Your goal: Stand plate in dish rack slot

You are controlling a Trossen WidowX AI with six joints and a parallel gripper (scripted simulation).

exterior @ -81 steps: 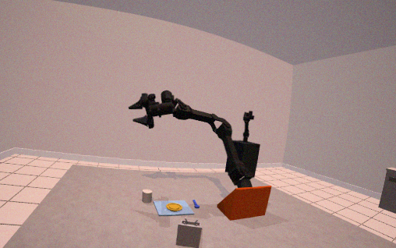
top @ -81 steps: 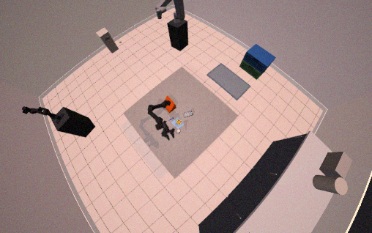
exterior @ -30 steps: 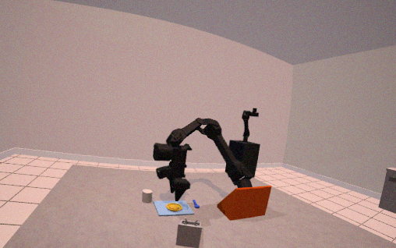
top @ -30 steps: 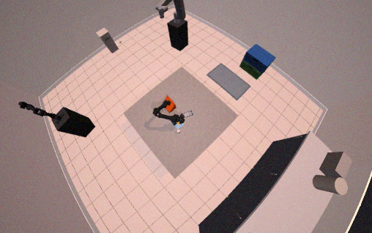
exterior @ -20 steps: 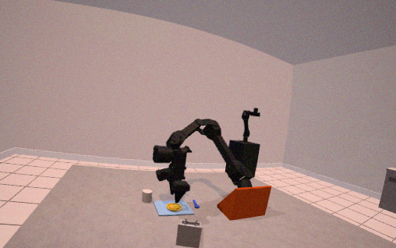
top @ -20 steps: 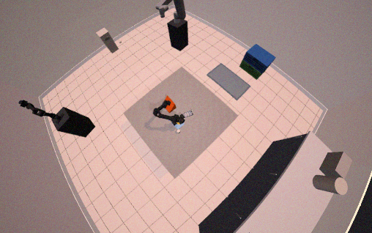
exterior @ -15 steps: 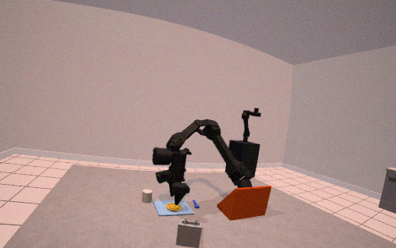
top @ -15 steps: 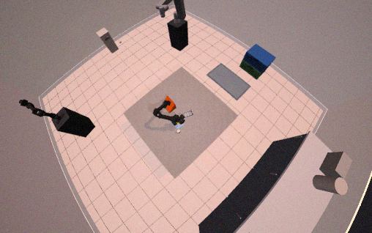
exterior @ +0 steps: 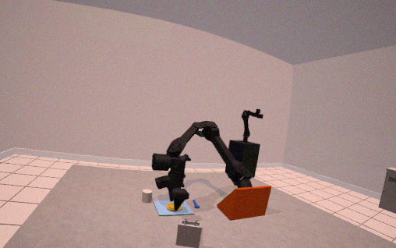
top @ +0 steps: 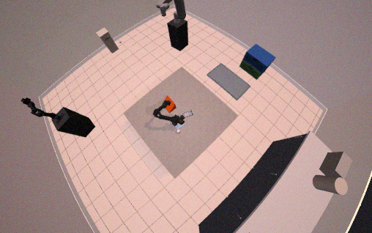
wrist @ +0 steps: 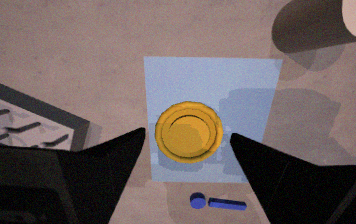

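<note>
The yellow plate lies 1 cm below my gripper tip. Round my gripper tip: light blue sheet (2 cm to the right, 2 cm below, 1 cm behind); blue spoon (13 cm behind, 3 cm to the right, 2 cm below); beige cup (11 cm to the right, 9 cm ahead).
</note>
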